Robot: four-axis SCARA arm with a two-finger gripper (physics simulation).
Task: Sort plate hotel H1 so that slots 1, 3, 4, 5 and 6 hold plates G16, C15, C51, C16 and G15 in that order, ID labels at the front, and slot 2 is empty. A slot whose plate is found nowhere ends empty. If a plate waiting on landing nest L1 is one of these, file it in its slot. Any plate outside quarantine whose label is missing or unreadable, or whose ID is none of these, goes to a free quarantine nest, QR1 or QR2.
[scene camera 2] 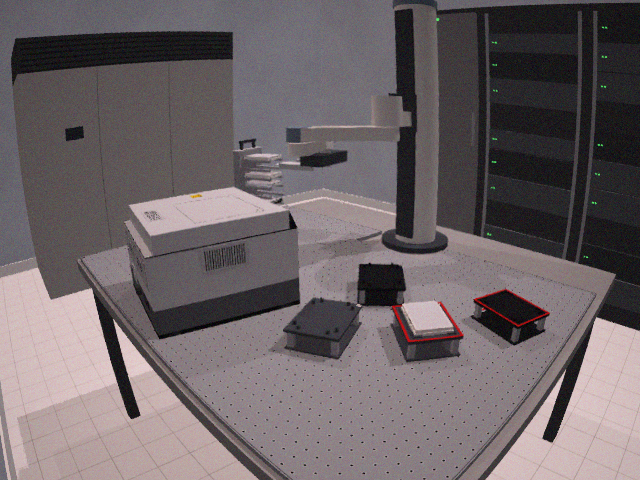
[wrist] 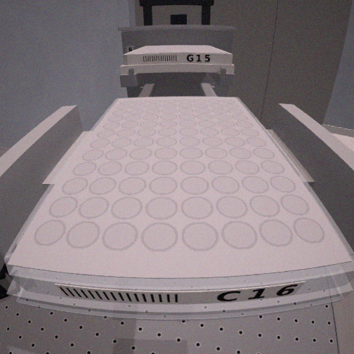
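My gripper is shut on plate C16, a white plate held level, its label facing the wrist camera. In the scene view the gripper is at the right side of plate hotel H1, close to its upper plates. In the wrist view, plate G15 sits in the slot marked 6, beyond and above the held plate, label toward me. The lower slots are hidden behind plate C16. In the scene view several white plates show in the hotel, their labels too small to read.
A red-rimmed nest carries a white plate. Another red-rimmed nest bears no plate. A dark grey nest and a black nest stand beside them. A large grey instrument stands left, the arm's column behind the nests.
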